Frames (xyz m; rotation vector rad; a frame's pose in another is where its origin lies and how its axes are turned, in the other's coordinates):
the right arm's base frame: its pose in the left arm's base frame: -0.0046 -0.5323 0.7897 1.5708 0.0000 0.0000
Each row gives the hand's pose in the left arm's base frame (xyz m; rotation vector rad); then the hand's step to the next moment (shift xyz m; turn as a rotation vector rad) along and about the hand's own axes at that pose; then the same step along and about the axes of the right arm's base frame.
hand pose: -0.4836 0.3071 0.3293 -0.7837 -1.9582 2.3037
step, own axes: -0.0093 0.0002 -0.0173 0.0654 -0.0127 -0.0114
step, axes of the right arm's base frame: 0.0148 0.0016 -0.0128 -0.0566 -0.0127 -0.0347
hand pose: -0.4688 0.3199 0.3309 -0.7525 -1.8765 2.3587
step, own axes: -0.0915 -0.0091 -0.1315 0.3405 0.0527 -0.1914
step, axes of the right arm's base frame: 0.1294 0.0200 -0.0927 -0.2119 -0.1961 -0.2683
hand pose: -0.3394 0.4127 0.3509 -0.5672 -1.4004 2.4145
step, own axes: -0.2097 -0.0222 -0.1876 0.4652 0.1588 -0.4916
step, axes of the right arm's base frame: 0.2743 -0.0254 -0.0614 -0.1854 -0.4471 -0.4990
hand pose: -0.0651 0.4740 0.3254 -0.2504 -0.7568 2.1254
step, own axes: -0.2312 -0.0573 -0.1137 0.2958 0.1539 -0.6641
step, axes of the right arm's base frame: 0.2301 -0.0762 0.1045 -0.0032 -0.5962 -0.4436
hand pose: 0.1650 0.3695 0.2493 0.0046 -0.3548 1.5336
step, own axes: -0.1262 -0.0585 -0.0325 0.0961 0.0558 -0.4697
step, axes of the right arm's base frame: 0.0647 -0.0469 0.1184 0.0498 -0.4360 -0.2011
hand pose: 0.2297 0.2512 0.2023 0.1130 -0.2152 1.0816
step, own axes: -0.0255 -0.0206 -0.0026 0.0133 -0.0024 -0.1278
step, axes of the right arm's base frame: 0.0070 -0.0081 0.0311 0.0233 -0.1213 -0.0354
